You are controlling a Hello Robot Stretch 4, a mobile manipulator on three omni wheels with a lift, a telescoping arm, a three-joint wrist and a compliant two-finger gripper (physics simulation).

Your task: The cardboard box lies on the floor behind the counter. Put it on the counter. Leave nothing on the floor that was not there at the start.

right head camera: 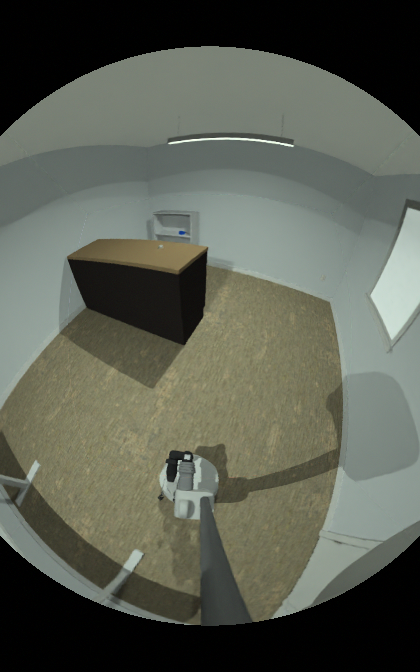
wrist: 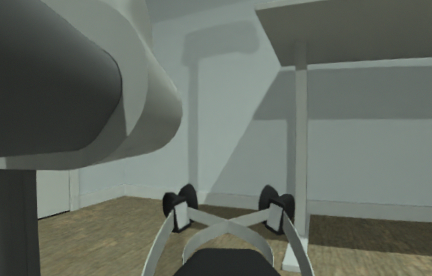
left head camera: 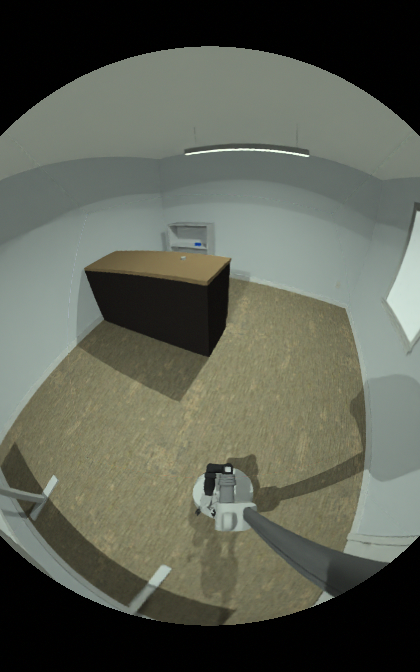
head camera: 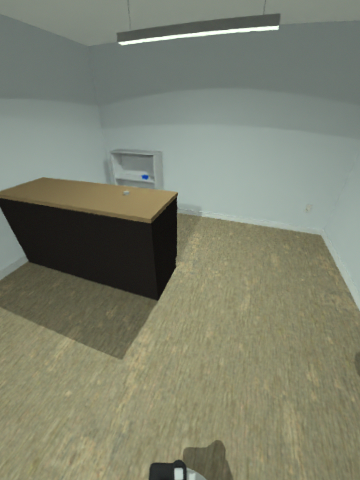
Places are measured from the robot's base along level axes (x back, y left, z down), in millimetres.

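Pixels of known places: gripper, between the fingertips: [wrist: 228, 199].
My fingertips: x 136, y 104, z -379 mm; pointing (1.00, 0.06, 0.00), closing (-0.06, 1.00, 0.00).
Observation:
Behind a point stands the place of what it marks.
The counter [head camera: 90, 197] @[x -1797, y 762, z -882 mm] [left head camera: 160, 265] [right head camera: 140, 254] has a brown top and black sides and stands at the left, away from the robot. A small pale object [head camera: 126, 192] @[x -1847, y 435, z -906 mm] [left head camera: 183, 258] [right head camera: 160, 246] lies on its top. The cardboard box does not show in these views; the floor behind the counter is hidden by it. My gripper [wrist: 228, 199] @[x 136, y 104, z -379 mm] is open, with its fingertips apart and no thing between them in the wrist view. It is held close to the robot's body, far from the counter.
A grey shelf unit [head camera: 158, 170] @[x -3246, y 223, z -767 mm] [left head camera: 211, 239] [right head camera: 195, 227] with a blue object [head camera: 145, 177] @[x -3302, y 447, z -642 mm] [left head camera: 198, 244] [right head camera: 182, 232] stands against the wall behind the counter. A table [wrist: 350, 37] @[x 970, y 698, z -897 mm] with white legs stands beside the robot. A window [left head camera: 407, 285] [right head camera: 400, 280] is in the right wall.

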